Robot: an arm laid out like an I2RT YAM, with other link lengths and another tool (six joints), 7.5 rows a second.
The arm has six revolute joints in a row. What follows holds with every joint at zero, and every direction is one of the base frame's. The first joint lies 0.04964 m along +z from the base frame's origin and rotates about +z. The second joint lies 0.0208 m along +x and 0.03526 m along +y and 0.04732 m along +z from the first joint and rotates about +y. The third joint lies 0.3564 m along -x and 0.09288 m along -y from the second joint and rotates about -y. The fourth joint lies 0.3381 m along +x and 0.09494 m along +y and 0.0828 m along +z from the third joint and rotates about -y. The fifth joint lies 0.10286 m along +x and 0.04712 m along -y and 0.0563 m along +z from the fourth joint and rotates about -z. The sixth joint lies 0.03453 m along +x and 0.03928 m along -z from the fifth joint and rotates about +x. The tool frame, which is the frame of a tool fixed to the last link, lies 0.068 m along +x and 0.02 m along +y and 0.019 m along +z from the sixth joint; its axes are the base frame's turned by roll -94, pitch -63.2 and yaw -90 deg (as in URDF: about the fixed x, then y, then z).
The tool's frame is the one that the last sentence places.
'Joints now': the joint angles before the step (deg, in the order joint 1, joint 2, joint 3, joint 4, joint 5, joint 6). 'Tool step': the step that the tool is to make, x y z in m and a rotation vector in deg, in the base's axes. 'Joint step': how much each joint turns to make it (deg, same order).
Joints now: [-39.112, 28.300, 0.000, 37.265, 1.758, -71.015]
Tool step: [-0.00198, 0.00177, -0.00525, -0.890, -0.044, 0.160]
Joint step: [-0.086, -0.177, -1.228, 1.665, -0.350, -0.614]
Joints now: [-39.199, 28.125, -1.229, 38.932, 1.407, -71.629]
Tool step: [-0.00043, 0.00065, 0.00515, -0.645, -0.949, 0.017]
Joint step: [0.086, -0.177, 0.174, 0.790, 0.086, 0.085]
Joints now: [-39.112, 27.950, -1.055, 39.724, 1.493, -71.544]
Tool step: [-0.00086, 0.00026, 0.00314, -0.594, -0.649, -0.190]
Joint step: [-0.001, -0.175, 0.001, 0.705, 0.175, -0.087]
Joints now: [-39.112, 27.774, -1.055, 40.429, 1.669, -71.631]
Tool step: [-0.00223, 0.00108, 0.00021, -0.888, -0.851, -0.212]
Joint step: [-0.088, -0.262, -0.701, 1.664, 0.089, -0.174]
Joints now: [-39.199, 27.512, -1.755, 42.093, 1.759, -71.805]
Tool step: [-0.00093, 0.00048, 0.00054, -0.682, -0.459, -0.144]
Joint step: [0.000, 0.173, -0.354, 1.323, 0.085, -0.265]
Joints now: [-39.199, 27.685, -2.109, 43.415, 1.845, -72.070]
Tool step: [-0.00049, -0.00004, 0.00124, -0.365, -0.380, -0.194]
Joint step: [0.000, 0.178, -0.089, 0.794, 0.178, -0.088]
